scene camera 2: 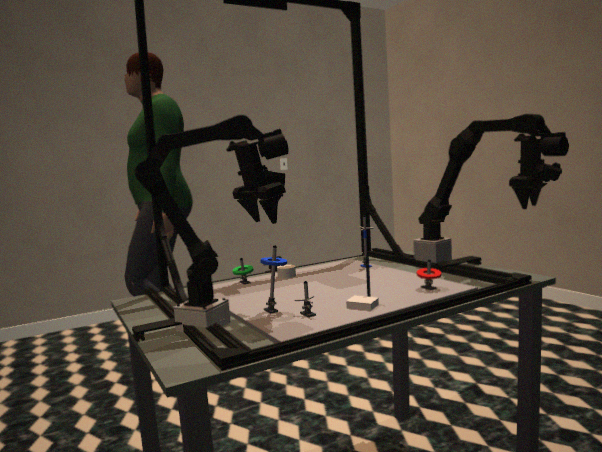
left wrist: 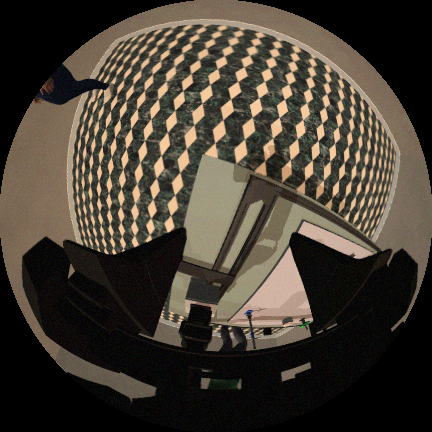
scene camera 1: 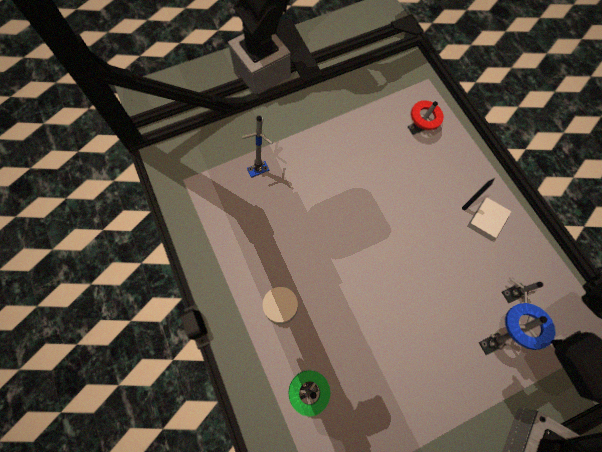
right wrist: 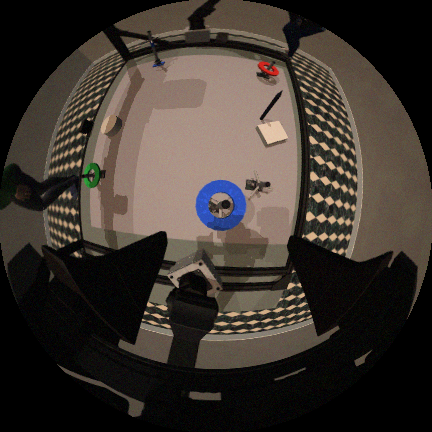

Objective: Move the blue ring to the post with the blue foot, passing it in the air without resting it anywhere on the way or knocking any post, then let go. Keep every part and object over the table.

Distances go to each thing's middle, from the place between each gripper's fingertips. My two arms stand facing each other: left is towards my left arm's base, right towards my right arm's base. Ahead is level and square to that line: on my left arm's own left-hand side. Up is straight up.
Scene:
I see the blue ring (scene camera 1: 547,334) 740 mm to the right of my left hand, 320 mm behind it and 80 mm below it.
Right now my right hand is 20 mm to the right of the blue ring and 110 mm above it.

